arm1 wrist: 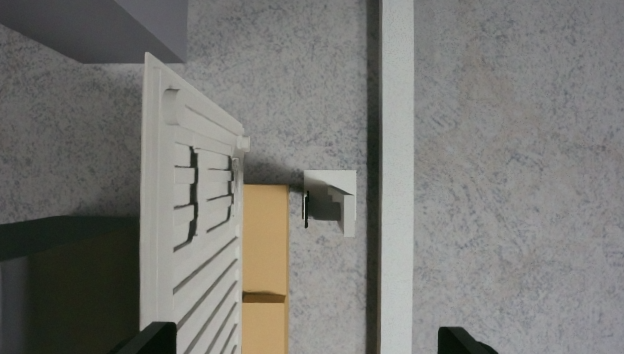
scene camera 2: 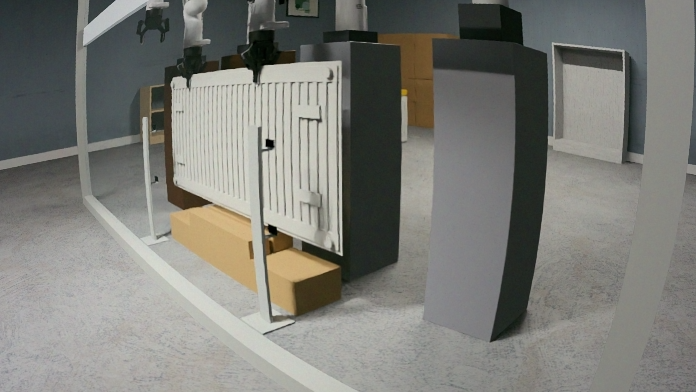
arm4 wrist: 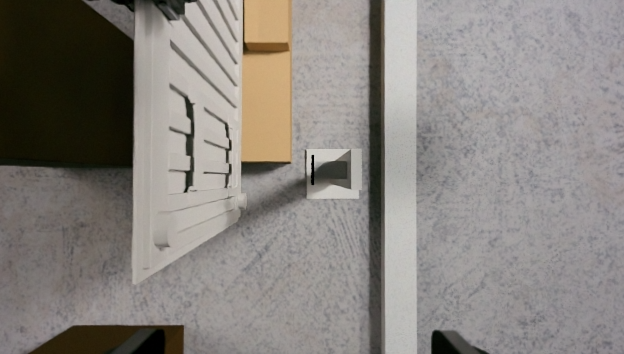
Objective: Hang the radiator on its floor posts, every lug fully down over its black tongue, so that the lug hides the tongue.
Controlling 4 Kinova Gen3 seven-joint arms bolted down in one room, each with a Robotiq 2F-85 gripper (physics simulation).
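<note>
The white ribbed radiator (arm1 wrist: 157,200) (arm4 wrist: 150,150) (scene camera 2: 225,125) is upright, apart from both floor posts. In the scene view its lugs (scene camera 2: 310,112) (scene camera 2: 311,198) face the near post (scene camera 2: 256,200), which has black tongues (scene camera 2: 270,143) (scene camera 2: 272,230). The far post (scene camera 2: 147,175) stands left. The arm1 wrist view shows a post (arm1 wrist: 348,215) and tongue (arm1 wrist: 306,210); the arm4 wrist view shows another post (arm4 wrist: 356,170) and tongue (arm4 wrist: 313,170). Arm1's gripper (arm1 wrist: 307,340) and arm4's gripper (arm4 wrist: 298,342) are open. Two grippers (scene camera 2: 189,82) (scene camera 2: 256,75) are shut on the radiator's top edge; an upper-left gripper (scene camera 2: 153,37) is open.
Tan boxes (arm1 wrist: 265,240) (arm4 wrist: 266,105) (scene camera 2: 305,270) lie low beside and under the radiator. Grey pedestals (scene camera 2: 375,160) (scene camera 2: 470,190) stand at its right in the scene view. A white floor rail (arm1 wrist: 397,175) (arm4 wrist: 400,175) (scene camera 2: 200,296) runs past the posts.
</note>
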